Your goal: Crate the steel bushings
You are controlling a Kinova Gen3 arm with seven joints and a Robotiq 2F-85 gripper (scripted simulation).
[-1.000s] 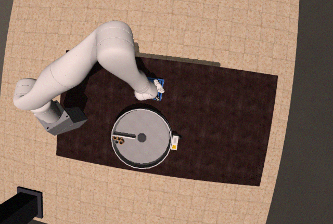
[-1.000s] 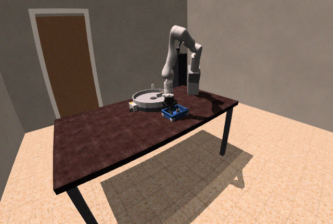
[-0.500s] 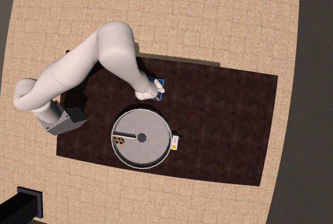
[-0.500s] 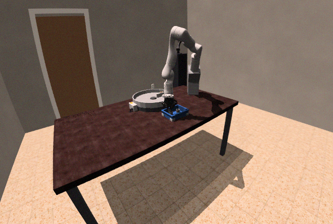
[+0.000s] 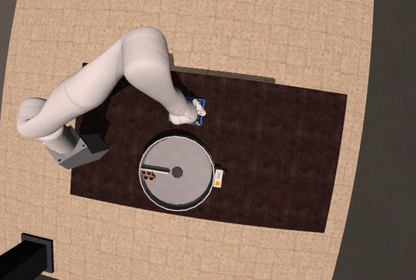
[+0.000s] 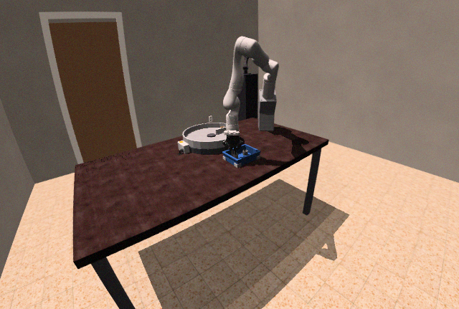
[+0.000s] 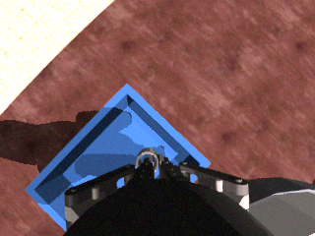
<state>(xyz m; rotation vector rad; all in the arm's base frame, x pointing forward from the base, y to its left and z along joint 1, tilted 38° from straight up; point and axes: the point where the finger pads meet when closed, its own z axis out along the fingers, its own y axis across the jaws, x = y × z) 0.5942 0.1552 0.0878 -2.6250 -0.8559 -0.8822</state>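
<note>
My hand is 40 mm past the blue crate, 30 mm to the right of it and 20 mm above it. Round my hand: round grey turning table (60 mm behind, 330 mm to the right, 10 mm above).
</note>
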